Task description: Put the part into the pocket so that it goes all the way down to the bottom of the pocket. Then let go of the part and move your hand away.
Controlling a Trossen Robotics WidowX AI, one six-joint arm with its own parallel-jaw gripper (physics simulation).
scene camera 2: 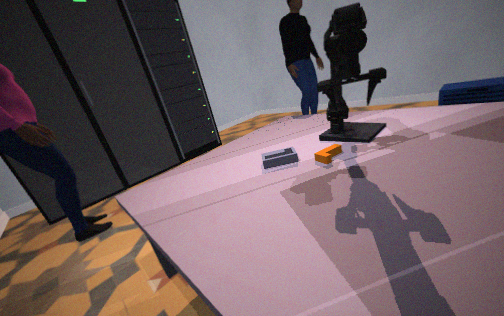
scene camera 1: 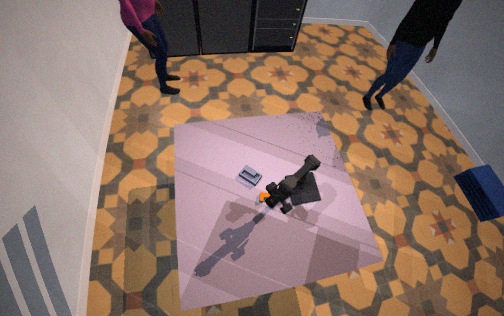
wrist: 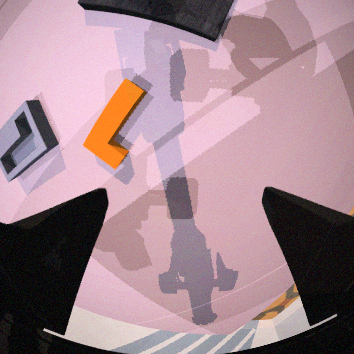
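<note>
The orange L-shaped part lies flat on the pink table, apart from the pocket block. The grey block with the pocket stands beside it, at the left edge of the wrist view; the pocket is an empty L-shaped recess in its top. My gripper is wide open with nothing between its fingers. It hangs high above the table. In the wrist view the part is up and left of the space between the fingertips. In scene camera 1 the arm partly covers the part.
The arm's black base plate stands on the table near the part. Two people, dark cabinets and a blue box stand beyond the table. Shadows of the arm fall across the tabletop.
</note>
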